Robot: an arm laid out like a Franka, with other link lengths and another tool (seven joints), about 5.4 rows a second.
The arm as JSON. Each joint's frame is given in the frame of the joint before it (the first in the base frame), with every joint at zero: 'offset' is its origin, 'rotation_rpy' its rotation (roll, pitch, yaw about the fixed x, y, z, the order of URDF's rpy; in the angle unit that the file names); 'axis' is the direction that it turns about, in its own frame. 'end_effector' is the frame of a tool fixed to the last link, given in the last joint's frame.
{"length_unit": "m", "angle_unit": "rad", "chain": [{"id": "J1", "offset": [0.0, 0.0, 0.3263], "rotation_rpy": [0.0, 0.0, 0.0], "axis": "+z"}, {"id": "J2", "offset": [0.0, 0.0, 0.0], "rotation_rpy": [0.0, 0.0, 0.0], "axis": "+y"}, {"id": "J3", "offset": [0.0, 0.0, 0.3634], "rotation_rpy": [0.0, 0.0, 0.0], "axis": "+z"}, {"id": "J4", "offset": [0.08, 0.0, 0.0], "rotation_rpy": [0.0, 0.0, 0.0], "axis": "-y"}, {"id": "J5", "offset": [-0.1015, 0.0, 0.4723], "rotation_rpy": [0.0, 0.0, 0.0], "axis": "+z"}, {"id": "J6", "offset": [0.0, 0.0, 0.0], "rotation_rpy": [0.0, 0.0, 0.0], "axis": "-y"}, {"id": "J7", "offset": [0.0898, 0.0, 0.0], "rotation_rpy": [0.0, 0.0, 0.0], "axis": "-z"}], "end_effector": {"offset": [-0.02, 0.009, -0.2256], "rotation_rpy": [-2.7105, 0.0, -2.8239]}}
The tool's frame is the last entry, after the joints.
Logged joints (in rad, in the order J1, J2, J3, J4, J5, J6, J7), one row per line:
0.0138 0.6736 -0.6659 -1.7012 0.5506 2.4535 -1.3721
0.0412 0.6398 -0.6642 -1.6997 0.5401 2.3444 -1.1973
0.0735 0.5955 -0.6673 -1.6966 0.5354 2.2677 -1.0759
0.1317 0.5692 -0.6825 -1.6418 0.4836 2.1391 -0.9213
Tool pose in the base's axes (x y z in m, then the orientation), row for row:
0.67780 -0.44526 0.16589 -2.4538 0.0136 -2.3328
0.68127 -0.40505 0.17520 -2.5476 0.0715 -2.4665
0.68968 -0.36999 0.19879 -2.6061 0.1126 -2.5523
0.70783 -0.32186 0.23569 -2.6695 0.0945 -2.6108
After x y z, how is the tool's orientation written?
As angles about the fixed x, y, z axes (roll, pitch, yaw), in radians.
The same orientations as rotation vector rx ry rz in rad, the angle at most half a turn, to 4 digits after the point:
-1.0650 2.5052 -0.8890
-0.8913 2.6313 -0.7693
-0.7716 2.6916 -0.6891
-0.7192 2.7699 -0.6287

